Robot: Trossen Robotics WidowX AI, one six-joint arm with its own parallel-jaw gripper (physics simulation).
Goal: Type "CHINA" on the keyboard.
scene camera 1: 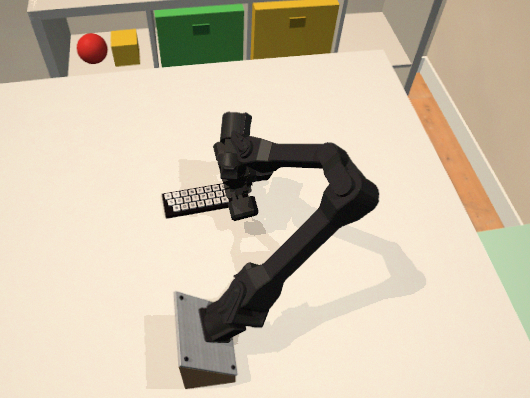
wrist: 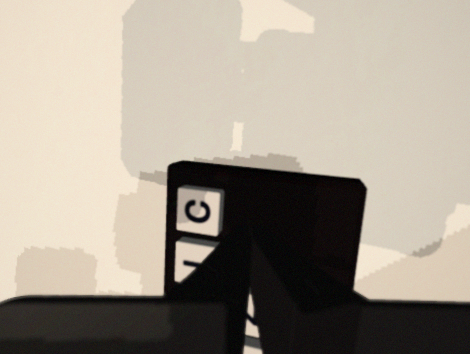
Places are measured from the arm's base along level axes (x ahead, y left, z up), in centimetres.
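Where they show: gripper, fingertip midpoint: [scene camera 1: 237,190] [wrist: 248,237]; arm's base, origin of the base link: [scene camera 1: 213,325].
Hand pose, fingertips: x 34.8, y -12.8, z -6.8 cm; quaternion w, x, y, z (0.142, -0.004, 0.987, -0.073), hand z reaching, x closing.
Note:
Things, the pixels of their top centre, and the offset from my fingertips. Level surfaces: height alone.
- small black keyboard, middle of its top: [scene camera 1: 205,196] dx -0.1, dy +7.9, dz +0.3 cm
- C key, middle of its top: [wrist: 197,211] dx +1.7, dy -0.8, dz +0.3 cm
- key with one stroke, middle of its top: [wrist: 194,265] dx +1.8, dy +1.2, dz +0.3 cm
- table, its level: dz -1.3 cm
A small black keyboard [scene camera 1: 194,201] [wrist: 330,220] with white letter keys lies flat on the table. My gripper [scene camera 1: 239,193] [wrist: 248,237] is shut, with nothing between its fingers. The fingertips are over the end part of the keyboard and cover some keys. In the wrist view the C key [wrist: 199,211] shows in full, to the left of the tips and a little above them. Below it a key with one stroke [wrist: 185,255] is partly covered by the left finger. A sliver of another key shows through the narrow gap behind the tips. Whether the tips touch a key is hidden.
The arm's metal base plate [scene camera 1: 202,335] stands on the table [scene camera 1: 90,280] at the near side. Behind the table is a shelf unit [scene camera 1: 152,35] with a red ball [scene camera 1: 92,48], a yellow block [scene camera 1: 125,49], a green bin [scene camera 1: 200,45] and a yellow bin [scene camera 1: 295,40].

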